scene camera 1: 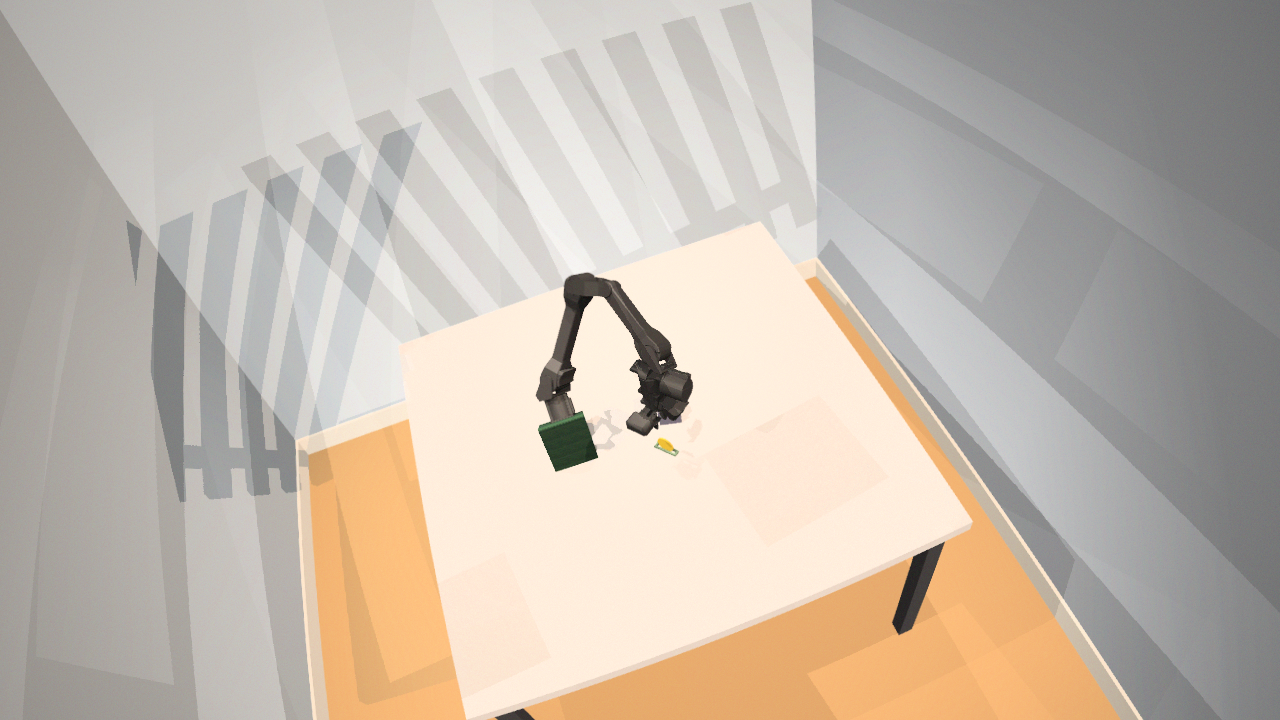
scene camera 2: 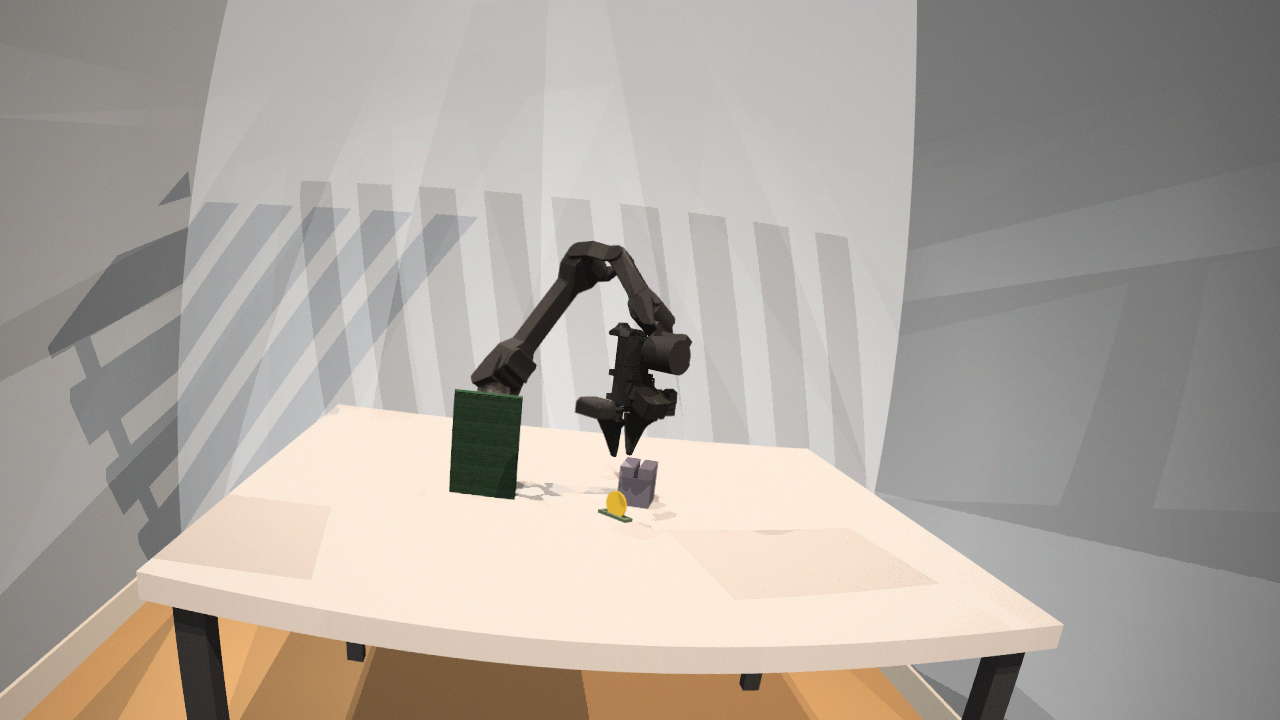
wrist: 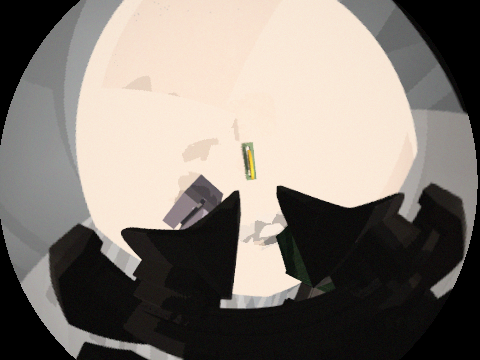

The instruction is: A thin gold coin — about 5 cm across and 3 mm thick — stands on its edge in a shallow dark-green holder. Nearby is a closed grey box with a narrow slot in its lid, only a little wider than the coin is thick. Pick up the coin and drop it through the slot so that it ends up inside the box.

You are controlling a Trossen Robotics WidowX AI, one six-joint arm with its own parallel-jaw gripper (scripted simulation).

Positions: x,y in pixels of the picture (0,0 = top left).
Labels:
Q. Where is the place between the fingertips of my gripper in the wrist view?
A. At 258,192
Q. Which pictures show my gripper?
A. Scene camera 1, scene camera 2 and the wrist view: all of them.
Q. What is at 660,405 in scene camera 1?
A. My gripper.

